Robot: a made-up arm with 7 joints. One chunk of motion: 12 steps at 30 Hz.
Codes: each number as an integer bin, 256 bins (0 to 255) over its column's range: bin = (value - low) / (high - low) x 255, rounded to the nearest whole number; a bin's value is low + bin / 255 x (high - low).
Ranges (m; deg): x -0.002..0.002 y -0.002..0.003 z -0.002..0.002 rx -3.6..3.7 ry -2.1..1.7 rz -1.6..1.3
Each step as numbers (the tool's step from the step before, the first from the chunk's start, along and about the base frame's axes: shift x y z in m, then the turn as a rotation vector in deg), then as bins.
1 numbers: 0.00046 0.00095 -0.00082 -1.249 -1.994 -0.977
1 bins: 157 150 75 82 7 55
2 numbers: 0.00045 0.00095 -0.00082 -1.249 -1.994 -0.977
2 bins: 156 150 75 82 7 55
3 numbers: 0.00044 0.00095 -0.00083 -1.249 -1.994 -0.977
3 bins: 156 150 75 82 7 55
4 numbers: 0.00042 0.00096 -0.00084 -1.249 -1.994 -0.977
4 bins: 154 151 74 82 7 55
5 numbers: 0.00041 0.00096 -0.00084 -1.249 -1.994 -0.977
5 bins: 154 151 74 82 7 55
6 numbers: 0.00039 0.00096 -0.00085 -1.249 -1.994 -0.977
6 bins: 152 151 73 82 7 55
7 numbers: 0.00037 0.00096 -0.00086 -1.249 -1.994 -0.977
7 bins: 151 151 73 82 7 55
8 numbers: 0.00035 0.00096 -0.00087 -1.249 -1.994 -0.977
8 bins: 150 151 72 82 7 55
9 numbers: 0.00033 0.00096 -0.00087 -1.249 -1.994 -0.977
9 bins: 149 151 72 82 7 55
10 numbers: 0.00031 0.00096 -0.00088 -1.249 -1.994 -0.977
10 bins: 147 151 71 82 7 55
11 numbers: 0.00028 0.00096 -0.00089 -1.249 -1.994 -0.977
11 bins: 145 151 71 82 7 55
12 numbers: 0.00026 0.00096 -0.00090 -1.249 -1.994 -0.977
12 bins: 144 151 70 82 7 55
